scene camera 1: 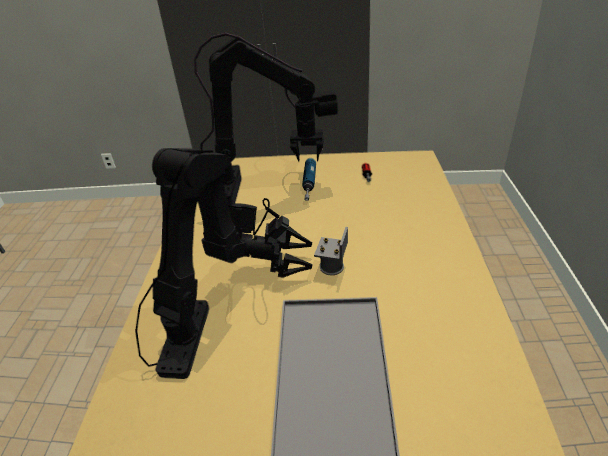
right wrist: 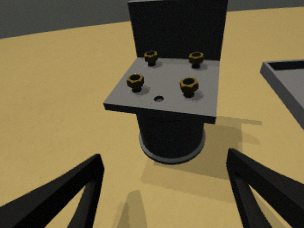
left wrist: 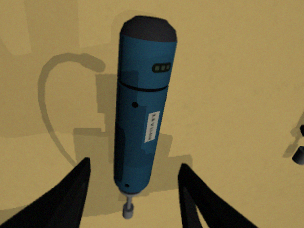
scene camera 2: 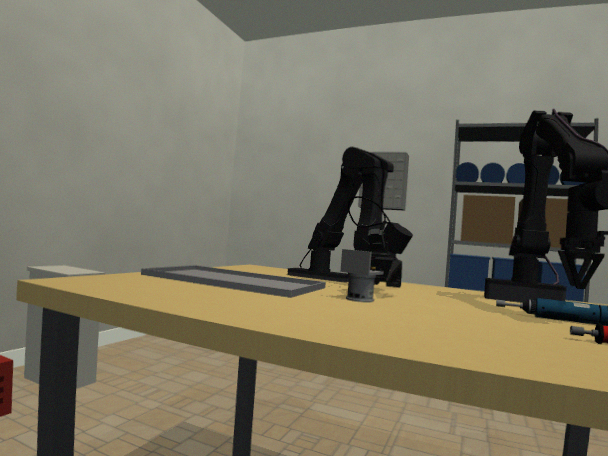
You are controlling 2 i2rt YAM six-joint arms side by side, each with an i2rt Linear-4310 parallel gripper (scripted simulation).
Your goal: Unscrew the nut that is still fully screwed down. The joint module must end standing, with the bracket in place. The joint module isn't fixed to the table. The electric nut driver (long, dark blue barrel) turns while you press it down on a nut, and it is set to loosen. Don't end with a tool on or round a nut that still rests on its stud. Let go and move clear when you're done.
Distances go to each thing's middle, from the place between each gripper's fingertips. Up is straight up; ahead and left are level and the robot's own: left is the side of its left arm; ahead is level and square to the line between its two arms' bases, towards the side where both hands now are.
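Labels:
With my right hand [scene camera 1: 312,255] as the start, I find the joint module [scene camera 2: 360,287] 6 cm ahead of the hand, 1 cm to the right of it and 1 cm below it. The bracket [right wrist: 174,37] is 6 cm ahead of my right hand, 1 cm to the right of it and 3 cm above it. As for the grey tray [scene camera 1: 332,384], it is 5 cm ahead of my right hand, 34 cm to the right of it and 3 cm below it.
My left hand [scene camera 2: 577,287] is 6 cm short of the bracket, 44 cm to the left of it and 1 cm above it. The joint module is 6 cm ahead of my left hand, 44 cm to the right of it and 5 cm below it, whereas the grey tray is 5 cm ahead of my left hand, 77 cm to the right of it and 7 cm below it.

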